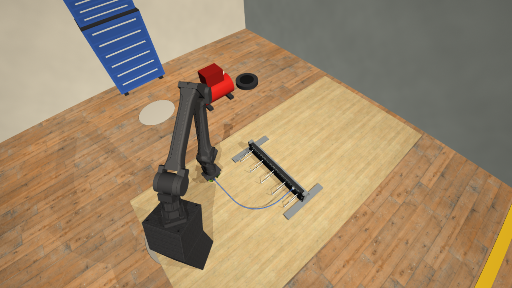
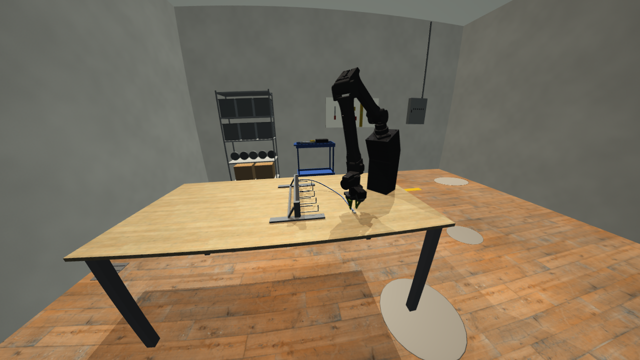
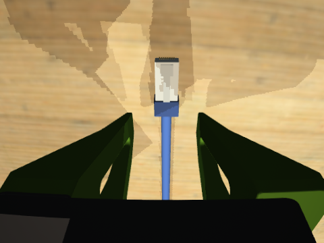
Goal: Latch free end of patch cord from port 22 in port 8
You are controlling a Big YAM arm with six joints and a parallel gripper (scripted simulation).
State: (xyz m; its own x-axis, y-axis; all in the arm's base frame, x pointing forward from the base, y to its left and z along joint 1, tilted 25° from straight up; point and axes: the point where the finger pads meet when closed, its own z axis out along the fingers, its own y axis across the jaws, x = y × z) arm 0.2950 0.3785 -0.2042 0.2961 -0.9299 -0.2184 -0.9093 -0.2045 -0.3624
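Now: the cord plug 2 cm to the left of my hand, 2 cm below it and 1 cm behind it.
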